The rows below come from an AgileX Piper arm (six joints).
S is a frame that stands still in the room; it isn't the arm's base.
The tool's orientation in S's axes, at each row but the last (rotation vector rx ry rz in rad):
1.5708 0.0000 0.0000
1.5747 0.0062 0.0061
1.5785 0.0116 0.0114
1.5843 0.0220 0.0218
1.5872 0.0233 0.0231
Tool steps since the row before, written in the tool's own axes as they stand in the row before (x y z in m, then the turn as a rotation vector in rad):
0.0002 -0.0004 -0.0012 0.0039 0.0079 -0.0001
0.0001 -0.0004 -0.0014 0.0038 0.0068 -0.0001
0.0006 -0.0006 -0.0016 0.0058 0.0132 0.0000
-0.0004 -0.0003 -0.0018 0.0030 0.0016 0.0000
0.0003 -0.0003 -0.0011 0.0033 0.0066 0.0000
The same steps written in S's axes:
0.0002 0.0012 -0.0004 0.0039 0.0001 0.0079
0.0001 0.0014 -0.0004 0.0038 0.0001 0.0068
0.0006 0.0016 -0.0006 0.0058 0.0000 0.0132
-0.0005 0.0018 -0.0003 0.0030 0.0001 0.0016
0.0003 0.0011 -0.0003 0.0033 0.0000 0.0066

